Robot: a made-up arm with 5 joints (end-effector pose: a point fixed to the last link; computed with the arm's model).
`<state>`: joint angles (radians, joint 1 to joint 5).
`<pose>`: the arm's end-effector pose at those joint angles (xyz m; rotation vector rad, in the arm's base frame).
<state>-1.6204 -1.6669 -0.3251 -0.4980 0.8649</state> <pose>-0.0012 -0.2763 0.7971 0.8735 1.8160 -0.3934</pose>
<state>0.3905 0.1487 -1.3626 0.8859 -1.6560</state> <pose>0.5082 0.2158 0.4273 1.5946 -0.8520 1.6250</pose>
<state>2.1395 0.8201 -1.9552 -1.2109 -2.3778</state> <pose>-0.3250 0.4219 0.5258 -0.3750 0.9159 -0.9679</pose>
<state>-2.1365 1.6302 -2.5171 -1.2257 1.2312</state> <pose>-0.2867 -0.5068 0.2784 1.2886 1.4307 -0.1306</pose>
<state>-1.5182 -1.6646 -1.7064 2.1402 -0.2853</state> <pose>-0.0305 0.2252 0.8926 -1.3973 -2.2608 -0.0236</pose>
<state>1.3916 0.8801 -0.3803 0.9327 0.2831</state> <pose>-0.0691 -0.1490 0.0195 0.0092 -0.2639 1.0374</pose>
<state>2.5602 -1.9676 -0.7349 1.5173 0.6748</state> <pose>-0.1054 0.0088 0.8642 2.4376 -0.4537 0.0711</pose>
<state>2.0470 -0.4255 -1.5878 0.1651 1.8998</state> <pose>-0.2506 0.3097 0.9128 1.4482 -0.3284 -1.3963</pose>
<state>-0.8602 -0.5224 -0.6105 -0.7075 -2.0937</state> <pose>0.2727 -0.3310 0.5446 -0.5420 -1.0182 1.9060</pose>
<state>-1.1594 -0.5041 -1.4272 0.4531 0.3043</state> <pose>0.1628 -0.3862 0.8273 1.2272 2.7709 0.2928</pose>
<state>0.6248 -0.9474 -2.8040 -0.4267 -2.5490</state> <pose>-0.4990 -0.3175 0.8179 2.1426 1.3049 -0.6303</pose>
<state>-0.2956 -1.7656 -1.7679 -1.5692 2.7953</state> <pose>-0.4301 0.1684 0.7186 -2.7545 -0.1916 -0.6664</pose>
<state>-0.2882 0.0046 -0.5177 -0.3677 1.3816</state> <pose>0.3575 -0.0706 0.1862 -0.5784 -2.2910 -1.8405</pose>
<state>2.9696 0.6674 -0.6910 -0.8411 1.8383</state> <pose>-0.2871 -0.0186 0.0630 1.3776 -0.4917 0.0568</pose>
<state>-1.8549 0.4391 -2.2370 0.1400 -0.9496</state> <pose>-0.1799 -0.5375 0.8073 -1.5146 -1.5496 0.6867</pose>
